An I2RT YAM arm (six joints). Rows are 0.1 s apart.
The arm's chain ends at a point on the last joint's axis. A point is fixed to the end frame.
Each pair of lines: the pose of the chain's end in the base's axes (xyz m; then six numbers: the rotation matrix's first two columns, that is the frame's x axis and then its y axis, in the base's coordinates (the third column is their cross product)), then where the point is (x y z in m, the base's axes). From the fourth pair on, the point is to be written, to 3 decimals.
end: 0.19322, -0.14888, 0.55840, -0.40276, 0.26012, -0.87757, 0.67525, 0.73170, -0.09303
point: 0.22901 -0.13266 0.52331
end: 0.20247, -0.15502, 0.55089, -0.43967, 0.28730, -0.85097, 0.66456, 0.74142, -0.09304
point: 0.23669 -0.13719 0.51502
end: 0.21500, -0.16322, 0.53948, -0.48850, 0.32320, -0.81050, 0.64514, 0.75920, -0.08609
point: 0.24698 -0.14277 0.50295
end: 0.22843, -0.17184, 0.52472, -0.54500, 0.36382, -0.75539, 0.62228, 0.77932, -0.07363
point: 0.258 -0.148 0.488
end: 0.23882, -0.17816, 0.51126, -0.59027, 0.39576, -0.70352, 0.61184, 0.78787, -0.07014
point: 0.266 -0.152 0.474
